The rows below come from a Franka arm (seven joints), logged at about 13 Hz.
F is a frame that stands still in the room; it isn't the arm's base.
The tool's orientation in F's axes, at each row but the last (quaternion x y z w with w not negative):
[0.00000, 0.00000, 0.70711, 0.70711]
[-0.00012, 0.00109, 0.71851, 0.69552]
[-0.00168, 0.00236, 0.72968, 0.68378]
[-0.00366, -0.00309, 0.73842, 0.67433]
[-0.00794, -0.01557, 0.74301, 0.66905]
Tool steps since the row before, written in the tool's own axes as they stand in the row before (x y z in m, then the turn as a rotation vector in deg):
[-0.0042, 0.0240, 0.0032, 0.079, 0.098, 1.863]
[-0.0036, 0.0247, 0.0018, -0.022, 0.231, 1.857]
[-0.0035, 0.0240, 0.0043, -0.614, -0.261, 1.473]
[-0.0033, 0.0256, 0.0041, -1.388, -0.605, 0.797]
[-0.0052, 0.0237, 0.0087, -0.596, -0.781, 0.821]
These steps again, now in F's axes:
[-0.0240, -0.0042, 0.0032, -0.098, 0.079, 1.863]
[-0.0246, -0.0044, 0.0018, -0.228, -0.026, 1.857]
[-0.0237, -0.0050, 0.0043, 0.301, -0.587, 1.476]
[-0.0252, -0.0056, 0.0039, 0.721, -1.327, 0.804]
[-0.0233, -0.0078, 0.0078, 0.812, -0.522, 0.841]

